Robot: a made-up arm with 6 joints.
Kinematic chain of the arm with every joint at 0, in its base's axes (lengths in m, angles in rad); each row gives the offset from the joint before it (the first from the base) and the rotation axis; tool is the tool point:
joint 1: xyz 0 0 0.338 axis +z
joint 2: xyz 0 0 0 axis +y
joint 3: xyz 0 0 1.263 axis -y
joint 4: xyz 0 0 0 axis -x
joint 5: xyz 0.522 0 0 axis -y
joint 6: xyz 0 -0.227 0 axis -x
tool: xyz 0 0 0
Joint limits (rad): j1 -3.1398..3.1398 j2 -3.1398..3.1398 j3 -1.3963..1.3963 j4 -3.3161..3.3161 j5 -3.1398..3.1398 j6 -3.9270..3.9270
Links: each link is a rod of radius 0.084 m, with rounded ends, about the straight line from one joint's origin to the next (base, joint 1, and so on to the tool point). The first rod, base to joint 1, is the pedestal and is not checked.
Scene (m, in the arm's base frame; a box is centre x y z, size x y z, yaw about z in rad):
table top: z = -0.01
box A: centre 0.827 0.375 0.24 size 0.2 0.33 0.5 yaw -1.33
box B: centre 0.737 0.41 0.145 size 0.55 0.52 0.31 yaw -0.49
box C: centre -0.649 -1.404 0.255 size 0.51 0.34 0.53 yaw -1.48
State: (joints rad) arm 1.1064 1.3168 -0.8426 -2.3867 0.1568 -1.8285
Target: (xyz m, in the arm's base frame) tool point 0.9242 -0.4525 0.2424
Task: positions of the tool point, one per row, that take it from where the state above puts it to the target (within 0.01 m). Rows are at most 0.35 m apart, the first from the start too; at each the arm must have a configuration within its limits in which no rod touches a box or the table.
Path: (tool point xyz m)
1: 0.2898 0.8482 0.4359
2: 0.3652 0.8861 0.6247
3: 0.4170 0.8778 0.8724
4: 0.4203 0.7994 1.1601
5: 0.6713 0.7206 1.0055
6: 0.8819 0.5523 0.8463
7: 1.0228 0.3183 0.6867
8: 1.0769 0.0503 0.5307
9: 1.0408 -0.2171 0.3816
10: 0.9242 -0.4525 0.2424

